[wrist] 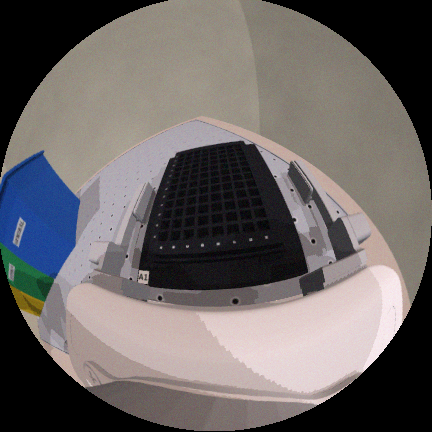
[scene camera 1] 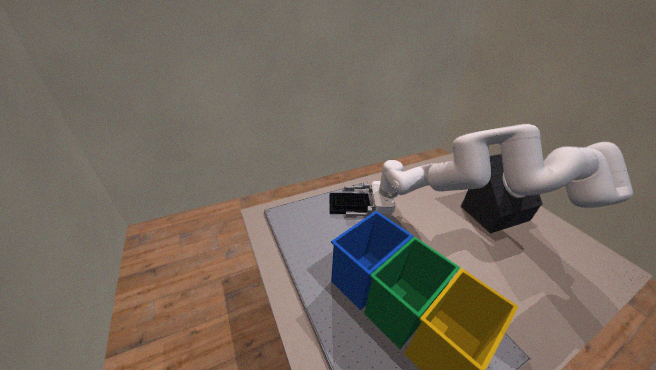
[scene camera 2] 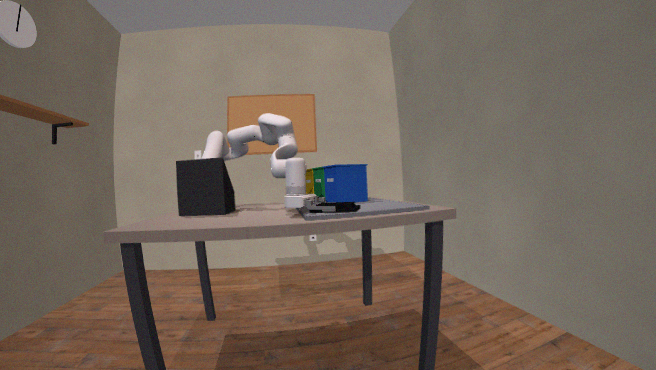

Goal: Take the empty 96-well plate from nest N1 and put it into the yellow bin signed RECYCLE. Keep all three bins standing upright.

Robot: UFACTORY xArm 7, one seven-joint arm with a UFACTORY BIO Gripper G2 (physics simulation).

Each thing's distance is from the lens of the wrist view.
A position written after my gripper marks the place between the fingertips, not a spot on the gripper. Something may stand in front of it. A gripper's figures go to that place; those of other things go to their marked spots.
my gripper [wrist: 217, 173]: 13 cm
black 96-well plate [wrist: 214, 206]: 9 cm
black nest [wrist: 244, 272]: 8 cm
